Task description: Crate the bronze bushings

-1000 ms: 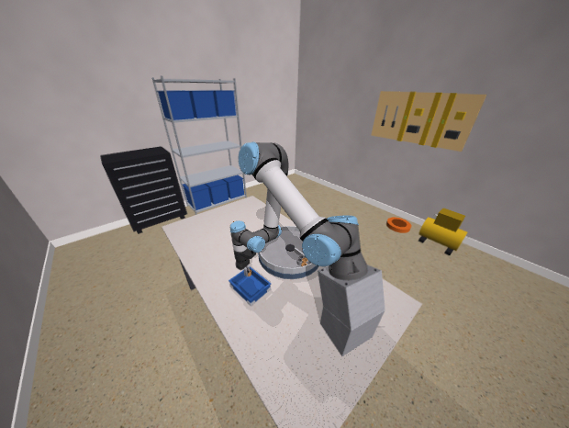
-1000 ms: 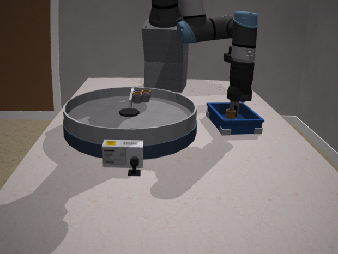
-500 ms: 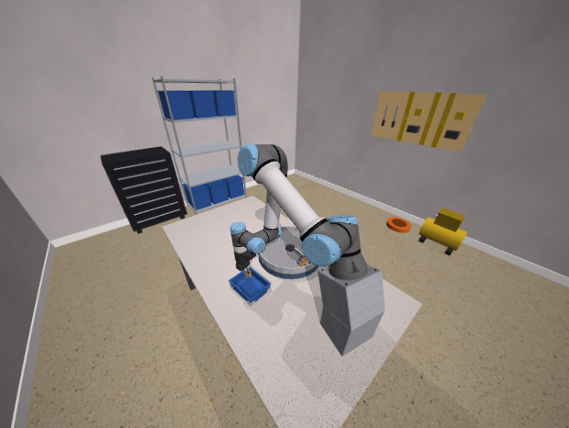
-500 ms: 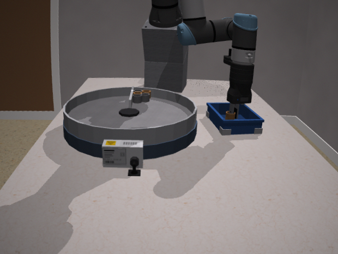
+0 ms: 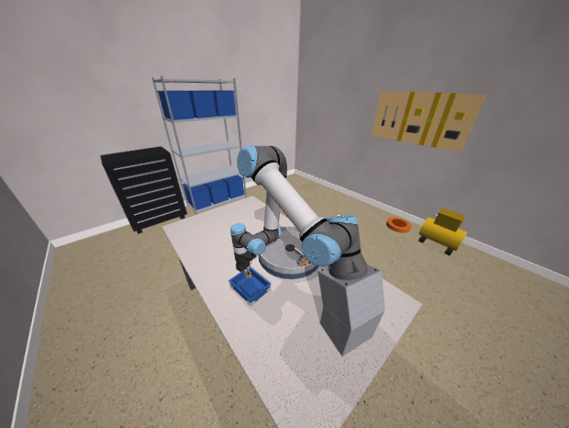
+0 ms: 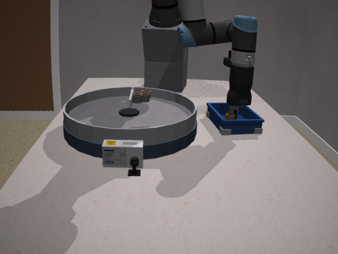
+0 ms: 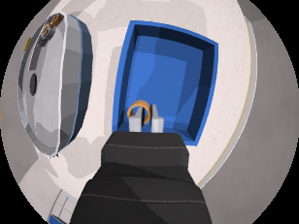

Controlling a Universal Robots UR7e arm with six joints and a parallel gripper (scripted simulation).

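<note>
The blue crate is 5 cm behind my hand, 3 cm to the left of it and 3 cm below it. Also, from my hand: grey turning table 34 cm to the right, 5 cm behind.
</note>
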